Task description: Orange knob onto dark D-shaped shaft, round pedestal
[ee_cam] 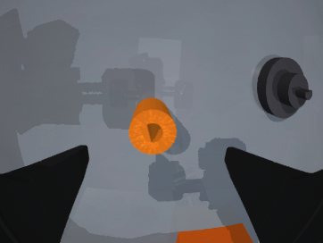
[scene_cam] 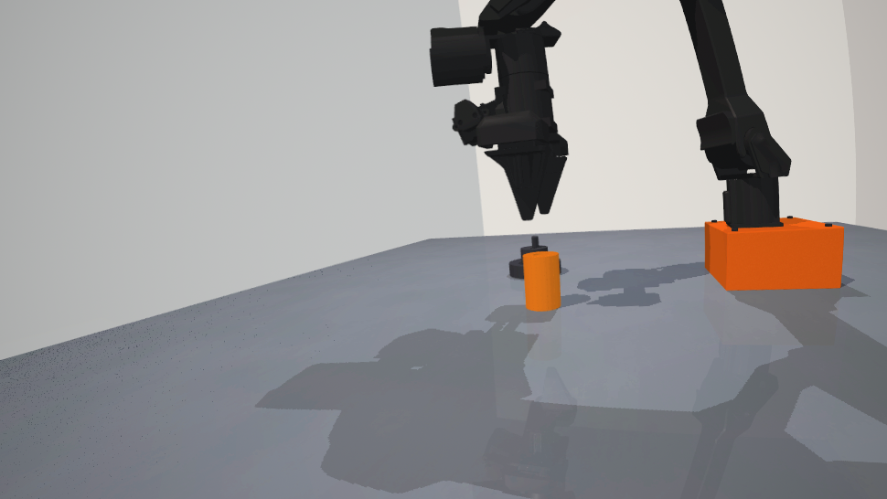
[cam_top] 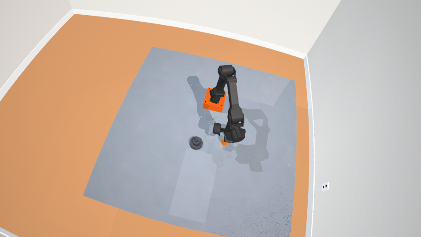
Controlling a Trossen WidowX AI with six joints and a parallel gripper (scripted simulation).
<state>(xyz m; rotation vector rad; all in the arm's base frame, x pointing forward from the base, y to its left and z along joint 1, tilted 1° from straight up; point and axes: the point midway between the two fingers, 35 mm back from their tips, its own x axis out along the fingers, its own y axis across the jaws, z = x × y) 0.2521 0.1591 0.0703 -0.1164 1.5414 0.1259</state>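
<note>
My gripper tip is 70 mm above the orange knob. The rest, counted from my gripper tip: round dark pedestal 70 mm ahead, 170 mm to the right, 70 mm below.
</note>
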